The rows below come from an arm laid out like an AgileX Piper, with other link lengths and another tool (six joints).
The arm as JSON. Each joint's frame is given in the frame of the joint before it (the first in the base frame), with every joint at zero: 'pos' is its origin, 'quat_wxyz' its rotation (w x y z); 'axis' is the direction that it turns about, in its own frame. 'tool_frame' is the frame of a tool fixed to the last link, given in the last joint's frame.
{
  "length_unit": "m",
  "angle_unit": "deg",
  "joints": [
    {
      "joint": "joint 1",
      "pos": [
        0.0,
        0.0,
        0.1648
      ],
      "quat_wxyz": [
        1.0,
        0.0,
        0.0,
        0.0
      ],
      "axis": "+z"
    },
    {
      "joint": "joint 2",
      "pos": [
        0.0,
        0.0,
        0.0
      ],
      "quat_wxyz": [
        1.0,
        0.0,
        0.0,
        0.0
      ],
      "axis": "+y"
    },
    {
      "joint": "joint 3",
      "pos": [
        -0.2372,
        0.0,
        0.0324
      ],
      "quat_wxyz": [
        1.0,
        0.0,
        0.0,
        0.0
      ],
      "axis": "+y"
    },
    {
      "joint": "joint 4",
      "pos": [
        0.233,
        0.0,
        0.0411
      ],
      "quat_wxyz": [
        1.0,
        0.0,
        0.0,
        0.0
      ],
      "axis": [
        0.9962,
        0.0,
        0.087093
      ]
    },
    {
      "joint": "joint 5",
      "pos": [
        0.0,
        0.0,
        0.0
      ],
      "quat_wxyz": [
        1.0,
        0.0,
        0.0,
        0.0
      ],
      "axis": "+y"
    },
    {
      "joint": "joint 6",
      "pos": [
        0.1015,
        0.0,
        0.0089
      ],
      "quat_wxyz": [
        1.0,
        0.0,
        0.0,
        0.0
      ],
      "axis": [
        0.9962,
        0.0,
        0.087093
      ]
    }
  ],
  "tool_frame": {
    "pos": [
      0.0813,
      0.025,
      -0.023
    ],
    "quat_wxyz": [
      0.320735,
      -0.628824,
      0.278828,
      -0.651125
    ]
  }
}
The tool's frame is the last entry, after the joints.
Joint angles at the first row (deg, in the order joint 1, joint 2, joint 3, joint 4, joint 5, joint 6):
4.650, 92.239, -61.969, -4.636, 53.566, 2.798
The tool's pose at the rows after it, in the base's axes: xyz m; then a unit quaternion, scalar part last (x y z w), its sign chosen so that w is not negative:
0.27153 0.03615 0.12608 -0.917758 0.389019 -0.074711 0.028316
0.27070 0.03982 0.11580 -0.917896 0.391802 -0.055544 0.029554
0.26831 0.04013 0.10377 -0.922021 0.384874 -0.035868 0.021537
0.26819 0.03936 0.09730 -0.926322 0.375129 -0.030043 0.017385
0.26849 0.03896 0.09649 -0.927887 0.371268 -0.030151 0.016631
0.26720 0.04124 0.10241 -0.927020 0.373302 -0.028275 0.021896
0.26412 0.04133 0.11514 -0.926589 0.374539 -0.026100 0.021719
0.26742 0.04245 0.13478 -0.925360 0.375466 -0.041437 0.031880
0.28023 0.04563 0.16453 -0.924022 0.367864 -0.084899 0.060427
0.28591 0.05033 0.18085 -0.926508 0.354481 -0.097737 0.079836
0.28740 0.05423 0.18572 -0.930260 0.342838 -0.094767 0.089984
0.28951 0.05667 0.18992 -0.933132 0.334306 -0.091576 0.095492
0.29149 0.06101 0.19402 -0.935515 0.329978 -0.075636 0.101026
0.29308 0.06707 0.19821 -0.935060 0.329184 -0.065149 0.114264
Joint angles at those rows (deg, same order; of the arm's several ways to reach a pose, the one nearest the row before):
4.594, 93.985, -61.967, -4.306, 52.042, 2.727
4.592, 96.214, -61.969, -2.915, 51.677, 2.296
4.594, 98.759, -61.970, -2.534, 51.517, 1.170
4.594, 100.099, -61.971, -2.597, 50.945, 0.001
4.592, 100.296, -62.022, -2.666, 50.810, -0.435
4.646, 99.344, -62.307, -1.847, 51.967, -0.631
4.644, 97.499, -63.283, -1.674, 55.020, -0.657
4.644, 94.944, -65.243, -1.346, 57.442, -0.704
4.646, 91.646, -68.625, -0.427, 58.162, -1.792
4.644, 90.767, -71.339, 1.390, 59.421, -3.988
4.646, 91.034, -72.695, 2.994, 60.330, -5.946
4.646, 91.615, -74.317, 3.967, 61.462, -7.265
4.645, 93.212, -77.114, 5.444, 64.112, -8.175
4.645, 94.036, -78.834, 7.442, 65.532, -8.712

